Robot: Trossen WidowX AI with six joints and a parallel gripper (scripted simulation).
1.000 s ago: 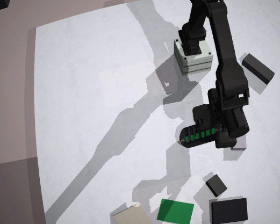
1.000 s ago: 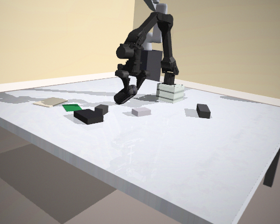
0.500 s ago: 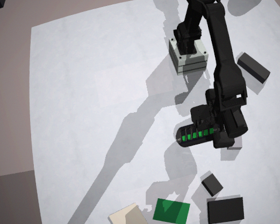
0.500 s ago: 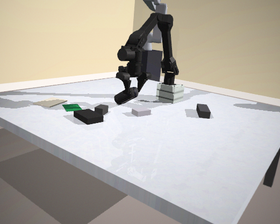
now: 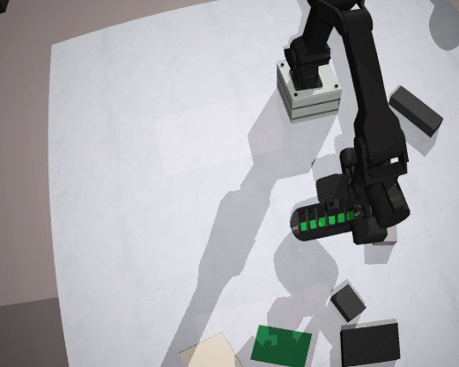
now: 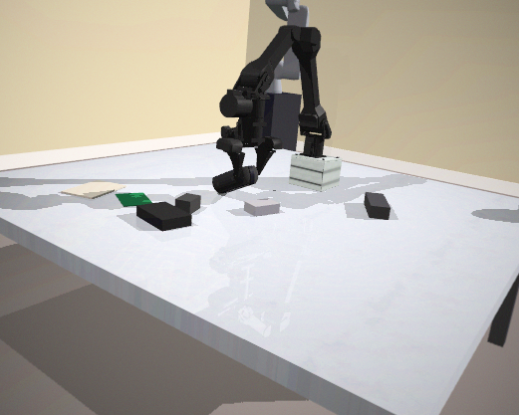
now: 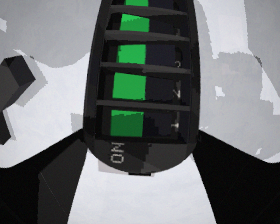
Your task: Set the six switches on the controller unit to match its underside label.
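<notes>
My gripper tip is now 70 mm to the right of the grey block, 60 mm above it and 20 mm short of it. Round my gripper tip: green card (220 mm ahead, 190 mm to the right, 80 mm below); dark flat box (260 mm ahead, 60 mm below, 10 mm to the right); small dark cube (170 mm ahead, 60 mm below, 40 mm to the right).
</notes>
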